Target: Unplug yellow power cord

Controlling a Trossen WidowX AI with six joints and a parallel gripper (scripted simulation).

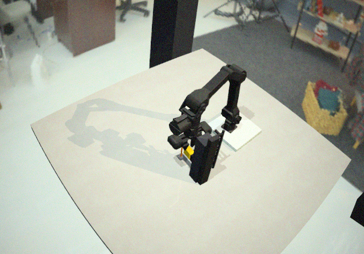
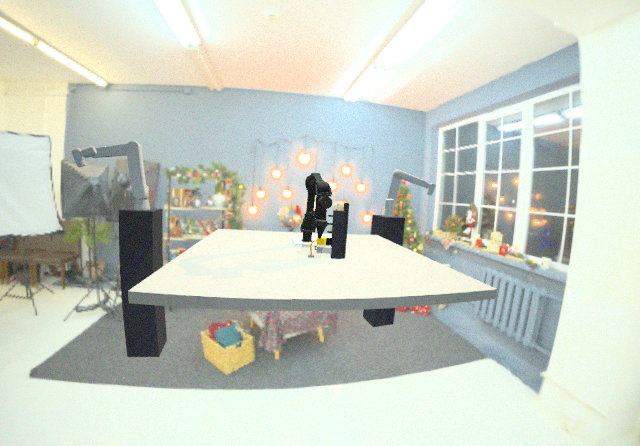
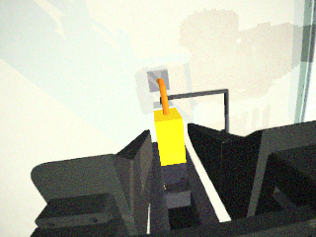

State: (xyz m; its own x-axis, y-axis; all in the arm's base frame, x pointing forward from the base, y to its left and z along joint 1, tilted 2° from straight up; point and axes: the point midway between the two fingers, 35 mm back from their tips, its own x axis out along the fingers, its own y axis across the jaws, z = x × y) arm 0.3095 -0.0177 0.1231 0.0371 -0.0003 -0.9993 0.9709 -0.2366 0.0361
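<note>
My gripper tip is now 30 mm to the right of the yellow plug and 10 mm above it.
</note>
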